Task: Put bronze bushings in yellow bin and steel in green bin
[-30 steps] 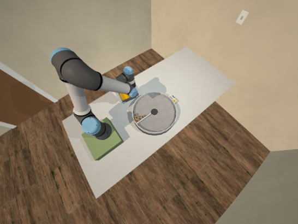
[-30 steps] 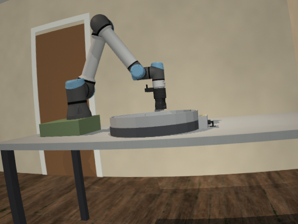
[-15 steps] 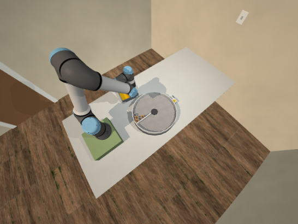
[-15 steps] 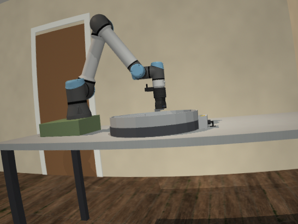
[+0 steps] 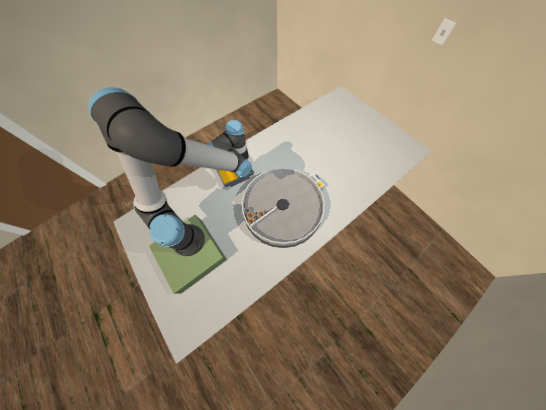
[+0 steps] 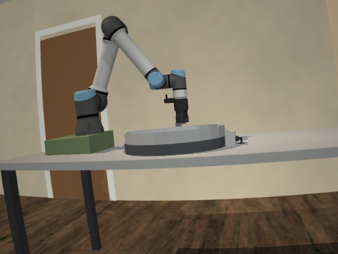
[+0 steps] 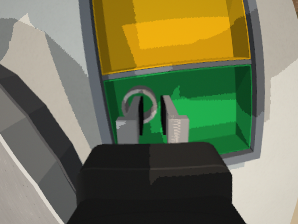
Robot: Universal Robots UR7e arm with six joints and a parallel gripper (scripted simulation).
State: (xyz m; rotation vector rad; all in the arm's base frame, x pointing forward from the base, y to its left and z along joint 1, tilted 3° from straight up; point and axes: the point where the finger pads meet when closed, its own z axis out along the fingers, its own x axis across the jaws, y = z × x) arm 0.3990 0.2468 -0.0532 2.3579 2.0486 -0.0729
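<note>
My gripper is now 30 mm to the right of the yellow bin, 30 mm past it and 30 mm above it. From my hand the other things lie so: grey turntable: 310 mm to the right, 90 mm ahead.
</note>
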